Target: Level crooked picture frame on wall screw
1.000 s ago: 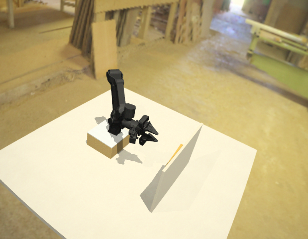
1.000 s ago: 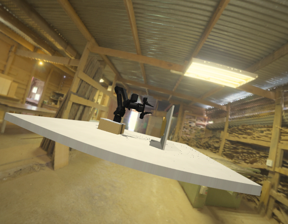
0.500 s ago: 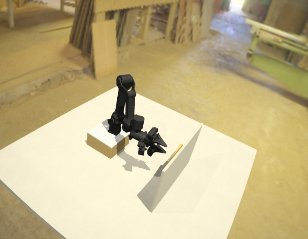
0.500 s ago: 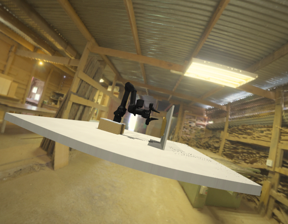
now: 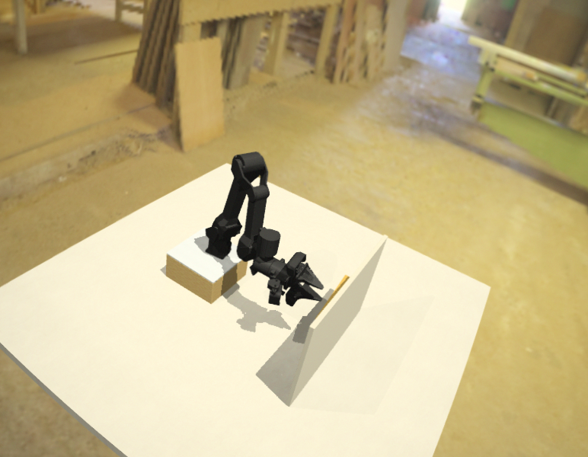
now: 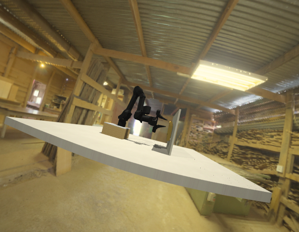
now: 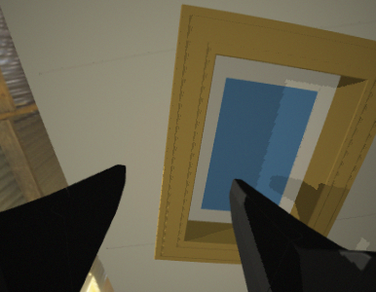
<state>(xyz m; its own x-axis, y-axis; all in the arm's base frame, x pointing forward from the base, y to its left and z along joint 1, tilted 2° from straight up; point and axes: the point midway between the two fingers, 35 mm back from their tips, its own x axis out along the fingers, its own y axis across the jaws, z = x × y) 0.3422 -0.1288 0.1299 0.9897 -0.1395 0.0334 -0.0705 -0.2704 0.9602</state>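
Now: gripper tip 5 cm short of the picture frame, 1 cm to the right of it and 5 cm above it. From my gripper tip the other things lie so: wall panel: 6 cm ahead, 1 cm to the left, 6 cm below.
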